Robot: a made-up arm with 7 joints.
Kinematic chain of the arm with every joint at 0, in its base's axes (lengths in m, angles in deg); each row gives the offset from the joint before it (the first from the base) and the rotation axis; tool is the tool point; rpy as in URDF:
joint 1: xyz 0 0 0.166 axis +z
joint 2: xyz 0 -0.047 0.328 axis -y
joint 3: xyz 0 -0.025 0.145 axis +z
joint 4: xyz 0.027 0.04 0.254 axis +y
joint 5: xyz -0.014 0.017 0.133 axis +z
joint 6: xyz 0 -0.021 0.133 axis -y
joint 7: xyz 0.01 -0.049 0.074 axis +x
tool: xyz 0 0 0 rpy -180 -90 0
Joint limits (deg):
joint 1: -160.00..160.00
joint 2: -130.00..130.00
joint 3: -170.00..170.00
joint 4: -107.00..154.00
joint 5: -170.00..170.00
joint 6: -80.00..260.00
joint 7: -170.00..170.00
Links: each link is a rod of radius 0.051 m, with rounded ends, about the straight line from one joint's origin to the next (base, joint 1, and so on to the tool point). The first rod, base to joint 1, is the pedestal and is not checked.
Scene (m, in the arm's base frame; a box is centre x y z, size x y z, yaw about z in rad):
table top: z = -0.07
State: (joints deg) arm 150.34 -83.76 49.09 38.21 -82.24 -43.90 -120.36
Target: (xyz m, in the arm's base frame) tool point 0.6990 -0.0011 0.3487
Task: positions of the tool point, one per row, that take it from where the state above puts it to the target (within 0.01 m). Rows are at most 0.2 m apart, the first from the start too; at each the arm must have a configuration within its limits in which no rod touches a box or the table.
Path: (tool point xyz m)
1: -0.5307 0.4660 0.4486
2: -0.3925 0.5925 0.4399
3: -0.2238 0.6779 0.4303
4: -0.0369 0.7148 0.4201
5: 0.1541 0.6996 0.4091
6: 0.3343 0.6327 0.3977
7: 0.4896 0.5190 0.3858
8: 0.6078 0.3672 0.3736
9: 0.6794 0.1891 0.3612
10: 0.6990 -0.0011 0.3487

